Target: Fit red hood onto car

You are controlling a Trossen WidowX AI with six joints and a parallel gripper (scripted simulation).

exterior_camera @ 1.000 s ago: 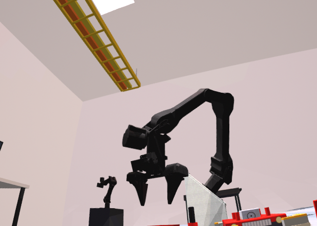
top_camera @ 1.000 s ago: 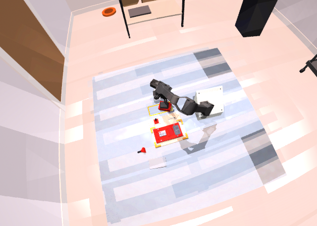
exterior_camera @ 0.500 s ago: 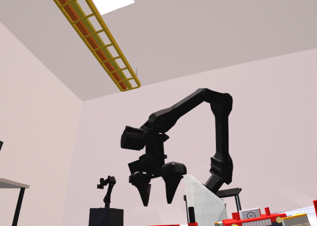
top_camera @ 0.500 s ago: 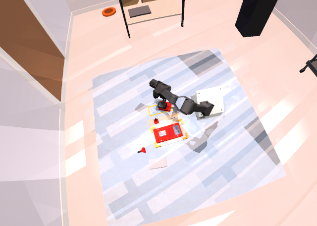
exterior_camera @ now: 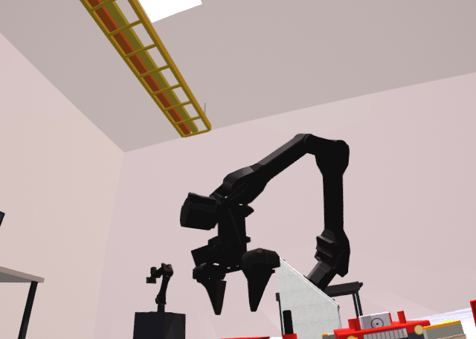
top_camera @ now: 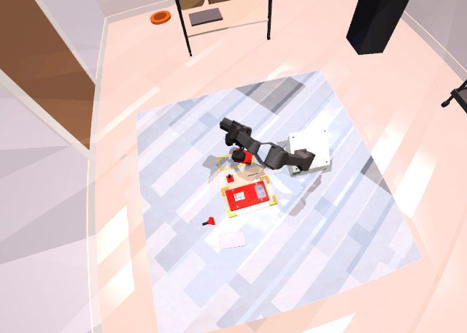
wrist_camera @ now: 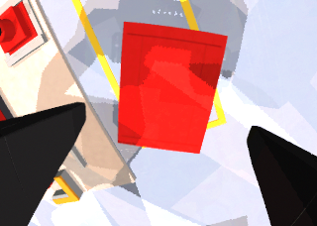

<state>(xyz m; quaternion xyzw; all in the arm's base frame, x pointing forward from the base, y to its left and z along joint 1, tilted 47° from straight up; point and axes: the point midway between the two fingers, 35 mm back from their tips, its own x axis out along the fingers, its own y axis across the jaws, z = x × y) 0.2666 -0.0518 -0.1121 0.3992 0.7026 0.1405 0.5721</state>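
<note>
The red hood lies 50 mm below my gripper tip. Round my gripper tip: grey engine block: 230 mm to the left, 60 mm ahead, 40 mm below; jig: 210 mm to the left, 60 mm below, 20 mm ahead.
</note>
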